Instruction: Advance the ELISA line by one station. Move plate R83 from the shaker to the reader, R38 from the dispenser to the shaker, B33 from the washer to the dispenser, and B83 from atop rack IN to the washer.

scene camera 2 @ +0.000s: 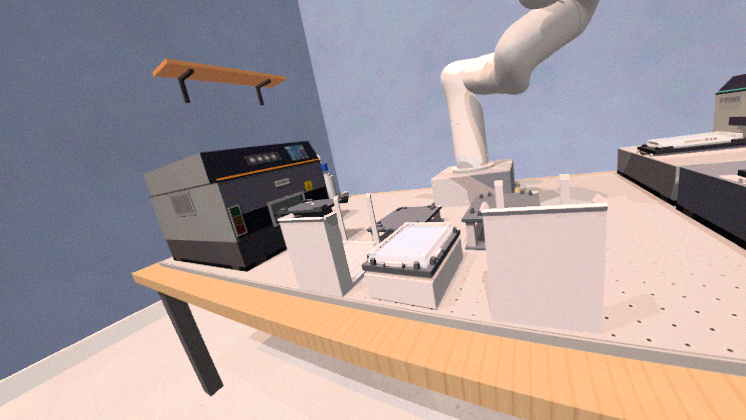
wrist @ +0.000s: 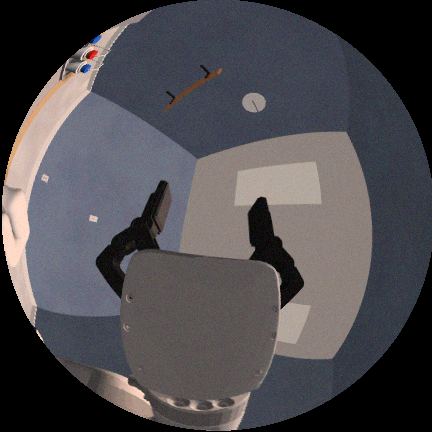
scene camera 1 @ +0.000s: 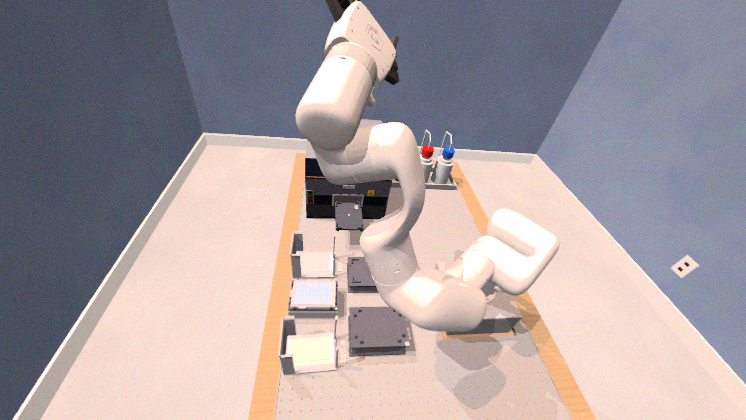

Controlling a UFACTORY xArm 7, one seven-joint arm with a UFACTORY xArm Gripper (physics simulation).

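Pixels of known places: gripper, fingertip midpoint: (wrist: 212, 196) (scene camera 1: 375, 19); arm's base, link origin: (scene camera 2: 473, 168).
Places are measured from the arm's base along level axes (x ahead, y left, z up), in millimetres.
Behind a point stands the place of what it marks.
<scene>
My gripper (wrist: 212, 196) {x 419, y -24, z 679 mm} is open and empty, raised high and pointing at the wall and ceiling, far from the plates. A bluish clear plate (scene camera 1: 314, 293) {x 502, y 96, z -24 mm} (scene camera 2: 412, 245) {x 529, y 109, z -20 mm} lies flat on a low dark-topped unit. A cream plate (scene camera 1: 311, 351) {x 472, y 251, z -59 mm} lies in the near rack (scene camera 1: 288, 344) (scene camera 2: 545, 266) {x 542, y 266, z -18 mm}. A white plate (scene camera 1: 316, 263) {x 527, y -35, z -53 mm} lies in the far rack (scene camera 1: 296, 255) {x 577, y 14, z 38 mm} (scene camera 2: 318, 255) {x 601, y -12, z -19 mm}. Another white plate (scene camera 2: 689, 139) {x -34, y 461, z 17 mm} lies on a device at the right of scene camera 2. A black instrument (scene camera 1: 321, 208) {x 568, y -290, z -32 mm} (scene camera 2: 261, 182) {x 527, y -299, z 94 mm} has its dark tray (scene camera 1: 348, 213) {x 453, y -234, z 16 mm} (scene camera 2: 308, 207) {x 475, y -208, z 16 mm} extended. Plate labels are not readable.
Two dark raised platforms, a near one (scene camera 1: 378, 328) {x 299, y 173, z -28 mm} and a farther one (scene camera 1: 360, 273) {x 373, y -18, z -46 mm}, stand beside the racks. Bottles (scene camera 1: 443, 169) {x 50, y -657, z 10 mm} with red and blue caps stand in a holder at the back right. A wooden shelf (scene camera 2: 219, 73) (wrist: 192, 90) hangs on the wall.
</scene>
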